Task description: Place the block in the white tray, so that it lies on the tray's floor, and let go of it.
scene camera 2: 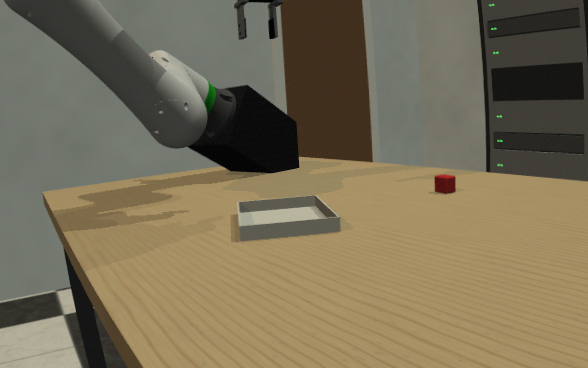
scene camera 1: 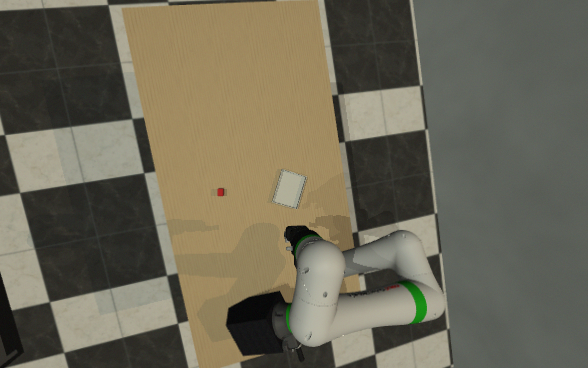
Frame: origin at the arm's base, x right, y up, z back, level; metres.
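Seen in the pictures: gripper, fingertip midpoint: (scene camera 2: 258, 38); arm's base, link origin: (scene camera 2: 215, 116) (scene camera 1: 281, 319).
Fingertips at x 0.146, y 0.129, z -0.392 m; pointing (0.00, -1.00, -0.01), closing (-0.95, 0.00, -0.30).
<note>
Pixels of each thing's top centre, then the offset from my fingertips to it. Level surfaces: height alone.
- small red block, top centre: (scene camera 2: 444, 175) (scene camera 1: 220, 192) dx -0.239, dy -0.264, dz -0.216 m
- white tray, top centre: (scene camera 2: 282, 208) (scene camera 1: 289, 189) dx +0.077, dy -0.273, dz -0.130 m
- wooden table, surface height: dy -0.293 m
A small red block (scene camera 1: 220, 192) (scene camera 2: 444, 184) lies on the wooden table, apart from the tray, to the tray's left in scene camera 1 and to its right in scene camera 2. The white tray (scene camera 1: 285, 205) (scene camera 2: 290, 229) lies flat on the table, its walls low and its floor bare. My gripper (scene camera 2: 257, 37) is open, with nothing between its fingers. It hangs high above the table, well above the tray and the block. In scene camera 1 the fingertips are small and partly hidden by the black gripper body.
The wooden table (scene camera 1: 225, 100) (scene camera 2: 425, 290) carries the black robot base (scene camera 1: 257, 322) (scene camera 2: 265, 135). The white arm (scene camera 1: 320, 275) (scene camera 2: 175, 115) bends over the table beside the base. A dark rack with green lights (scene camera 2: 537, 117) stands behind the table.
</note>
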